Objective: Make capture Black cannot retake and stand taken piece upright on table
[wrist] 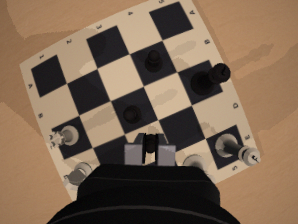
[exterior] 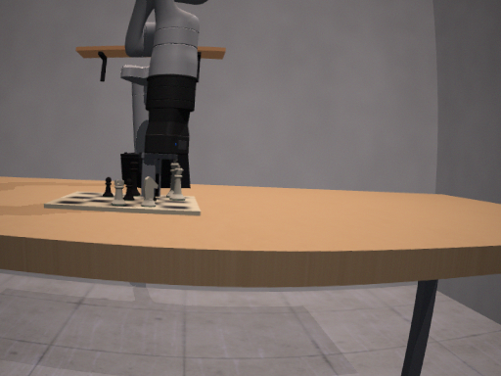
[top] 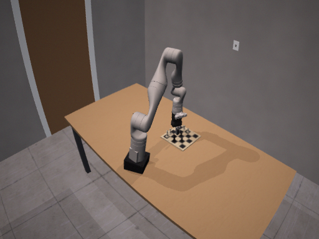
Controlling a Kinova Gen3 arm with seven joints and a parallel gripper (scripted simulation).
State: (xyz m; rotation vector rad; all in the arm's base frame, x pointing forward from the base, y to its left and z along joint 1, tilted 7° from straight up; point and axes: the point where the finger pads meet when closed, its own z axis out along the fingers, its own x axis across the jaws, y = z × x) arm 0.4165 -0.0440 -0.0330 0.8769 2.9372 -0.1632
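Right now the chessboard is 4 cm to the right of my hand and 3 cm below it. From my hand the other things lie so: tall white piece: 7 cm behind, 5 cm to the left, 1 cm above.
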